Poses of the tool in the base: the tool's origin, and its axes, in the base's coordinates. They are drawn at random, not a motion.
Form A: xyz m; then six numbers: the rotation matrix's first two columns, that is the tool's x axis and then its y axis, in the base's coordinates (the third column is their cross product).
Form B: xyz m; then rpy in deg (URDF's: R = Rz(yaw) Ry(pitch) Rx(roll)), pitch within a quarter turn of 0, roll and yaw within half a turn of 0. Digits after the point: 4 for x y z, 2 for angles.
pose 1, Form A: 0.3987 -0.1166 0.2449 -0.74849 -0.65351 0.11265 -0.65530 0.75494 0.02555
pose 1, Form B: 0.3987 -0.1166 0.2449 178.53 -6.47 -138.88
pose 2, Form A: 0.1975 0.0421 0.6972 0.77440 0.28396 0.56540 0.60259 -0.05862 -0.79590
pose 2, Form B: 0.1975 0.0421 0.6972 -105.22 -34.43 20.14
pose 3, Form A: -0.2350 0.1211 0.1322 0.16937 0.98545 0.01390 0.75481 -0.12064 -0.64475
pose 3, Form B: -0.2350 0.1211 0.1322 -139.85 -0.80 80.25
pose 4, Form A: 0.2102 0.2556 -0.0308 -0.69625 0.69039 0.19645 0.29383 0.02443 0.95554
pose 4, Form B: 0.2102 0.2556 -0.0308 102.96 -11.33 135.24
